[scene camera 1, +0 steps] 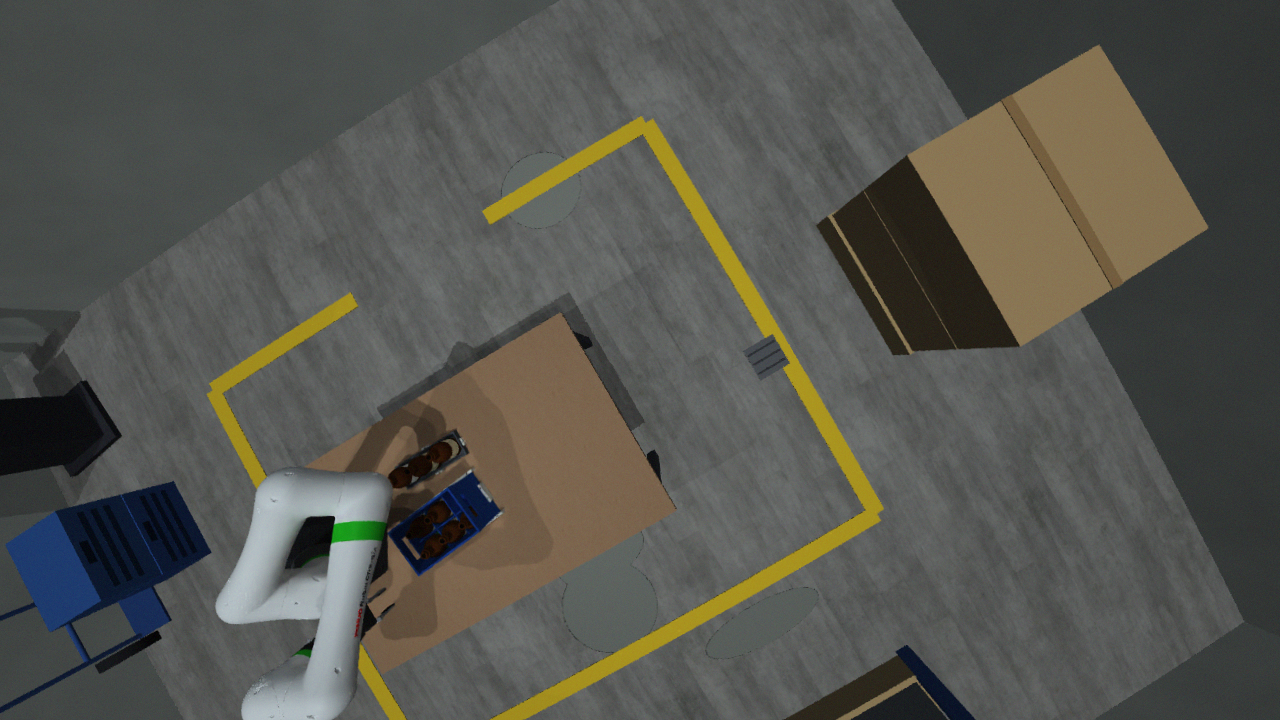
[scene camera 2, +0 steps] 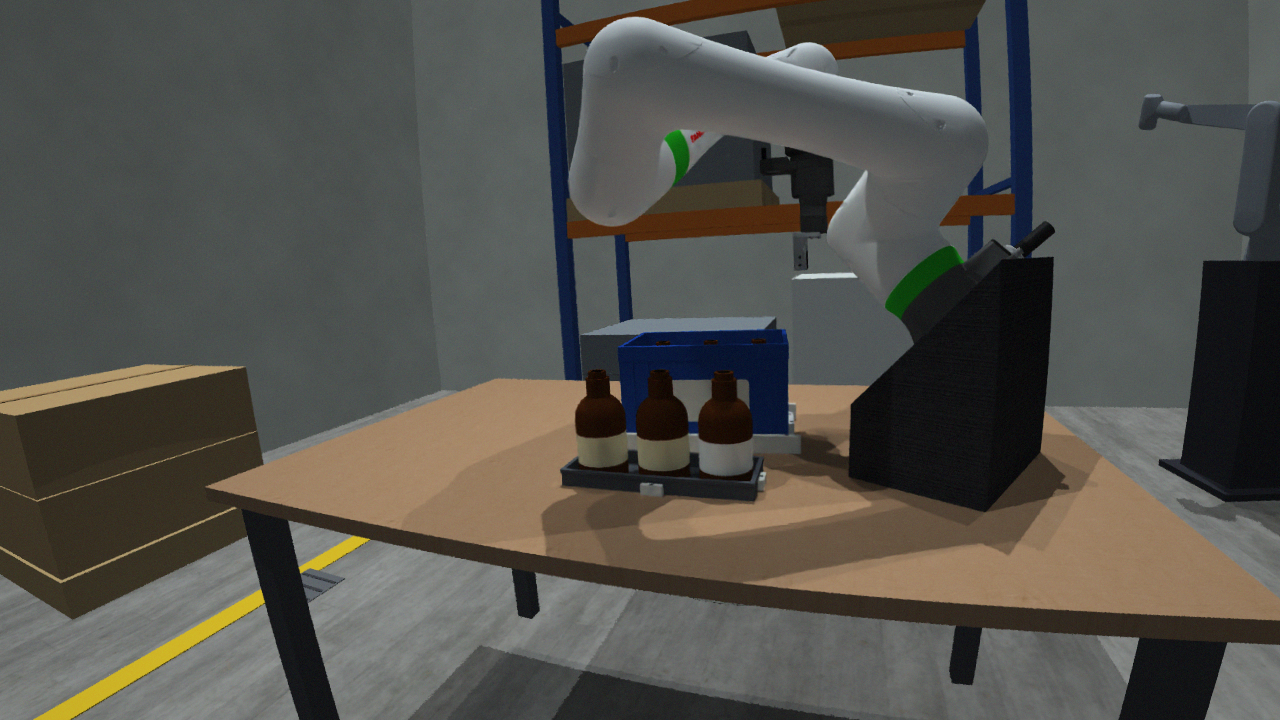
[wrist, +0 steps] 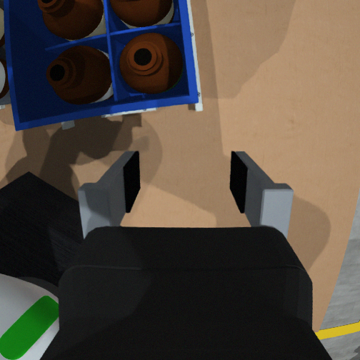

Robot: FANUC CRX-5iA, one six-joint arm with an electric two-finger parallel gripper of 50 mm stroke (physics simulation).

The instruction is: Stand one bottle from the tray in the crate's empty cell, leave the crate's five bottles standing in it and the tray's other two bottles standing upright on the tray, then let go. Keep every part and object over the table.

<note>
In view: my gripper (scene camera 2: 801, 270), a bottle (scene camera 2: 600, 421) and a bottle (scene camera 2: 725, 435).
My gripper also shows in the wrist view (wrist: 184, 169).
</note>
